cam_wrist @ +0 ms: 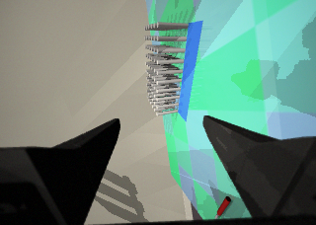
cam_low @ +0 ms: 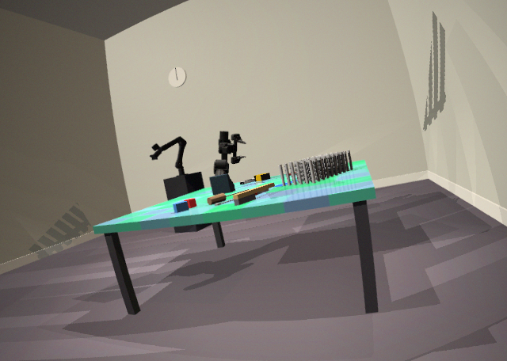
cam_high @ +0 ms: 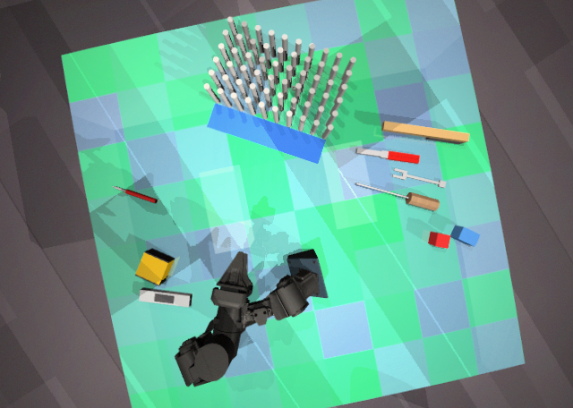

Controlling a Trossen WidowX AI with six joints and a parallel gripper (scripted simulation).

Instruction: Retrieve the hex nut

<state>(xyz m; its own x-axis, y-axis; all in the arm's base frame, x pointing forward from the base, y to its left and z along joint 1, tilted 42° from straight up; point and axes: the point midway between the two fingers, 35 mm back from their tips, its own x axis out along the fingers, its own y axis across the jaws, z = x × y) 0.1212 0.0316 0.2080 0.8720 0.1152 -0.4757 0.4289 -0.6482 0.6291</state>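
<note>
Now: the grey fork tool 530 mm to the right of my gripper tip, 220 mm below it and 140 mm ahead of it. The rest, counted from my gripper tip: red screwdriver (400 mm to the left, 220 mm below, 170 mm ahead); then grey block (300 mm to the left, 210 mm below, 180 mm behind); then blue taped strip (320 mm ahead, 220 mm below, 50 mm to the right).
</note>
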